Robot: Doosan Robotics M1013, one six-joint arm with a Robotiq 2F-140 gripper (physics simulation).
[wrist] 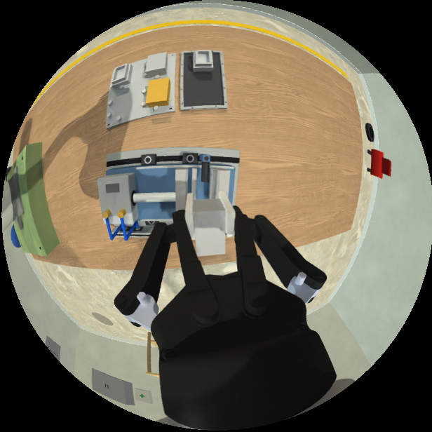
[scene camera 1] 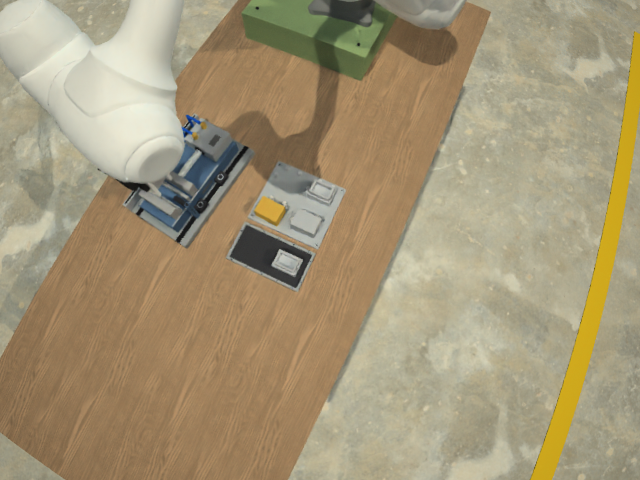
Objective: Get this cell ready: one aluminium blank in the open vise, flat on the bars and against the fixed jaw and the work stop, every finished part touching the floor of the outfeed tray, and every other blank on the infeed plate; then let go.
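Frame: origin at the arm's base, x ahead, y left, z up, level; centimetres.
Seen in the pictures: gripper, fingertip midpoint: [scene camera 1: 161, 185].
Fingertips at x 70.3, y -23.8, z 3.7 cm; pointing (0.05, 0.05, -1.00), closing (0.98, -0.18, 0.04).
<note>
Pixels of each thing's top centre, then the offset from my fingertips to it. "spot": a spot on its surface instead.
- vise at its top centre: [scene camera 1: 180, 165] dx -6.9, dy +0.5, dz -3.4 cm
- plain blank at its top centre: [scene camera 1: 305, 221] dx -3.8, dy +32.1, dz -8.9 cm
- pocketed finished part at its top centre: [scene camera 1: 322, 189] dx -12.7, dy +33.5, dz -9.0 cm
- infeed plate at its top centre: [scene camera 1: 297, 203] dx -8.8, dy +28.3, dz -12.5 cm
- yellow block at its top centre: [scene camera 1: 269, 208] dx -4.3, dy +22.9, dz -8.9 cm
- vise's grey housing at a spot on its surface: [scene camera 1: 210, 140] spot: dx -15.1, dy +4.8, dz -3.7 cm
My gripper [wrist: 205, 201] is shut on a plain light-grey aluminium blank [wrist: 210, 242], over the near side of the vise [scene camera 1: 209, 178] [wrist: 155, 185]. The blank's height above the bars cannot be told. The vise's moving jaw [wrist: 181, 181] and fixed jaw [wrist: 220, 181] stand apart, with the work stop [wrist: 205, 171] at the far side between them. The arm hides the gripper in the scene view. A plain blank [scene camera 1: 306, 222] [wrist: 157, 64] and a pocketed finished part [scene camera 1: 321, 191] [wrist: 121, 74] are on the infeed plate [scene camera 1: 289, 183] [wrist: 131, 111]. Another finished part [scene camera 1: 287, 261] [wrist: 203, 60] lies in the outfeed tray [scene camera 1: 250, 248] [wrist: 202, 92].
A yellow block [scene camera 1: 270, 210] [wrist: 158, 92] is on the infeed plate, at the corner near the tray and vise. Blue hose fittings [scene camera 1: 192, 121] [wrist: 121, 230] stick up beside the vise's grey housing [scene camera 1: 210, 140] [wrist: 117, 192]. A green base block [scene camera 1: 305, 41] [wrist: 37, 200] stands at the table's end.
</note>
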